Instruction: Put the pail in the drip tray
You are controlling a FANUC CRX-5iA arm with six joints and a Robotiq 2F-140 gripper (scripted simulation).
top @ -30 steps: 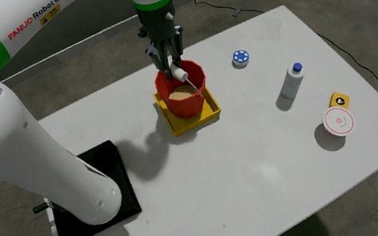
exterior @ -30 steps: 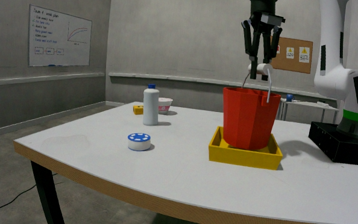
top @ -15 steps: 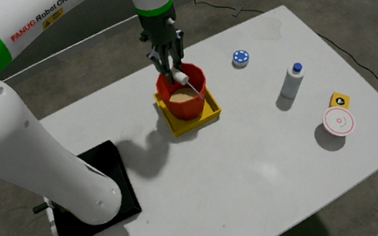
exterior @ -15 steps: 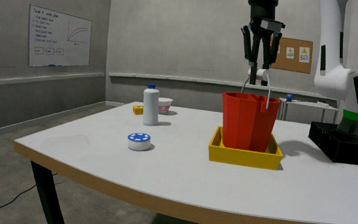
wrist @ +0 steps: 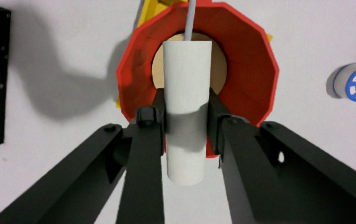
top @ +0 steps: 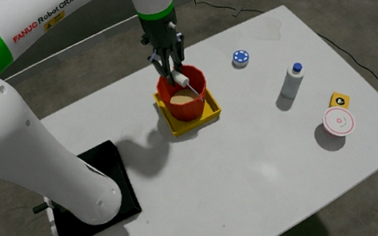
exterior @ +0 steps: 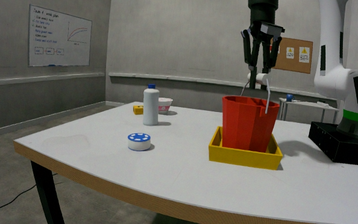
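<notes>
Now: the red pail 90 mm below my hand and 10 mm ahead of it. The rest, counted from my hand: blue-and-white puck (330 mm ahead, 220 mm below, 100 mm to the left); then white grip (30 mm below, 10 mm ahead); then yellow drip tray (220 mm below, 20 mm ahead, 10 mm to the left).
</notes>
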